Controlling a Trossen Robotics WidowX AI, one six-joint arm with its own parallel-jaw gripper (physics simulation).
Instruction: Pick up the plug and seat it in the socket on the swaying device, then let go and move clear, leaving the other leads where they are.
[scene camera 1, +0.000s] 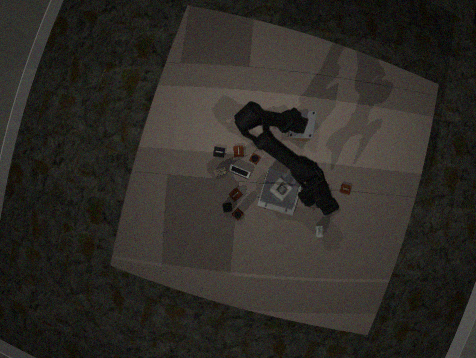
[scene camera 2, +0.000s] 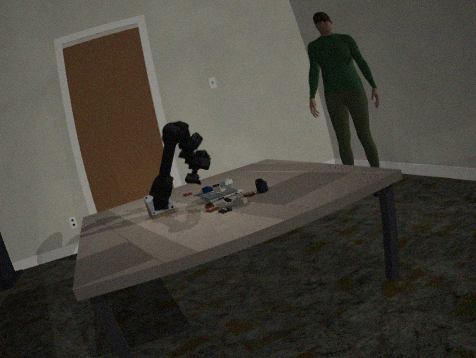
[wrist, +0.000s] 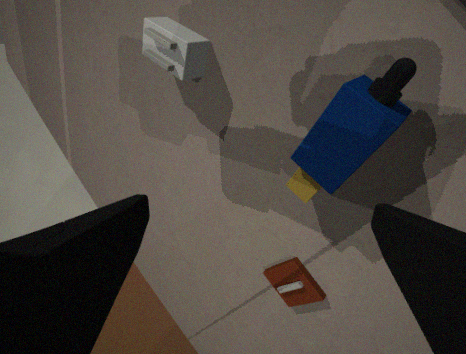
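Observation:
The plug (scene camera 2: 207, 190) (wrist: 350, 137) has a blue body, a yellow tip and a black cable end. In the wrist view it lies tilted at the upper right, its tip toward the lower left. In scene camera 1 the arm hides it. My gripper (wrist: 261, 210) is open and empty, its fingers wide apart at the lower left and lower right of the wrist view, with the plug beyond them and nearer the right finger. The device (scene camera 1: 267, 199) (scene camera 2: 211, 198) is a grey plate with a pale edge. A pale square socket piece (scene camera 1: 281, 188) sits on it, beside the arm.
A white two-prong block (scene camera 1: 319, 231) (wrist: 195, 52) lies near the plug. An orange block (scene camera 1: 345, 188) (wrist: 310, 290) with a pale bar lies on the other side. Several small orange and dark blocks and a white slotted piece (scene camera 1: 240, 171) lie left of the device.

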